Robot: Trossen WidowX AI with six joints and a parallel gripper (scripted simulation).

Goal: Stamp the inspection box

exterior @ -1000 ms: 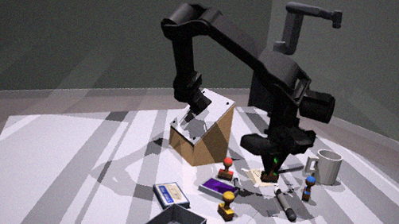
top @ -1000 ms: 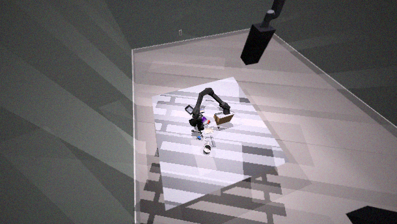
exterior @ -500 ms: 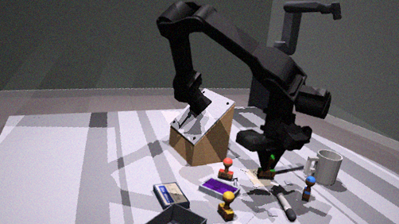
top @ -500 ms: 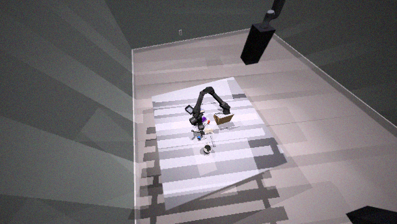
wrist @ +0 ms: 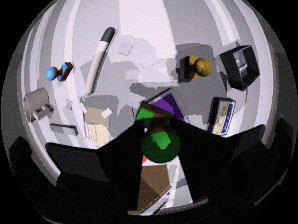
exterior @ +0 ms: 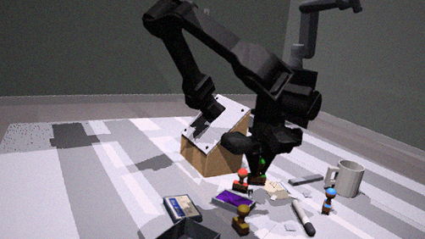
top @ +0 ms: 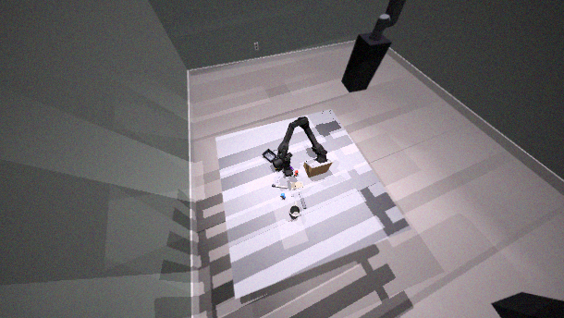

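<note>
My gripper tip is 30 mm past the purple ink pad, 30 mm to the left of it and 90 mm above it. Round my gripper tip: yellow-knobbed stamp 60 mm ahead, 70 mm to the right, 80 mm below; green-knobbed stamp right at my gripper tip; red-knobbed stamp 90 mm behind, 20 mm to the left, 80 mm below.
</note>
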